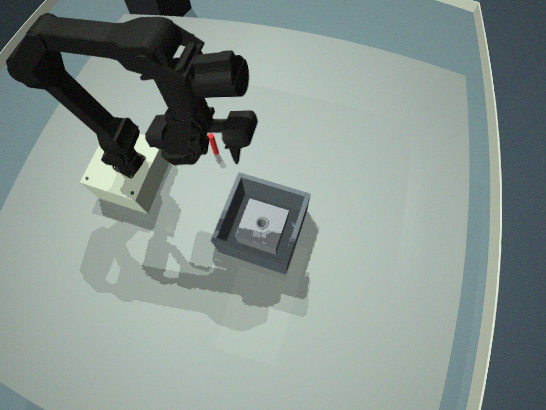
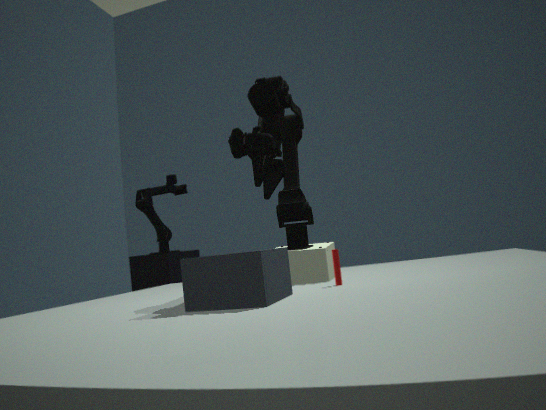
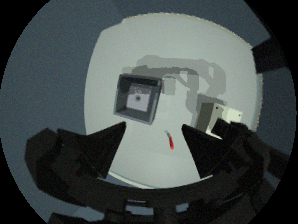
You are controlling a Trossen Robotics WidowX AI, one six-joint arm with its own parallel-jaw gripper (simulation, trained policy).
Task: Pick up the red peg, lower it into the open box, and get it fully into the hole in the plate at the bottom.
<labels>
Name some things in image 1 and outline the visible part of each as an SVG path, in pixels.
The gripper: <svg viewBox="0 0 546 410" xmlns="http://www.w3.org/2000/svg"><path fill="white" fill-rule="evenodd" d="M146 131L145 140L149 144L148 146L162 149L162 158L168 160L174 166L196 163L201 155L208 152L209 136L207 136L207 133L222 132L221 139L223 144L226 144L224 148L230 150L235 164L238 164L241 149L250 145L258 121L254 111L230 111L227 118L214 119L214 107L209 107L205 98L196 97L193 101L183 106L173 108L167 105L168 110L165 114L156 115Z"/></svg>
A grey box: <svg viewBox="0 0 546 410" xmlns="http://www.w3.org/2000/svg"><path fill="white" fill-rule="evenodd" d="M238 172L210 241L220 253L286 275L308 210L311 193ZM249 199L289 210L289 218L276 255L238 243L235 238Z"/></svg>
A light grey plate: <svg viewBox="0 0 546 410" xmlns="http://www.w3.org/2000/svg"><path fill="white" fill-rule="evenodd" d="M249 199L235 238L238 243L276 255L289 218L289 210Z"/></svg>
</labels>
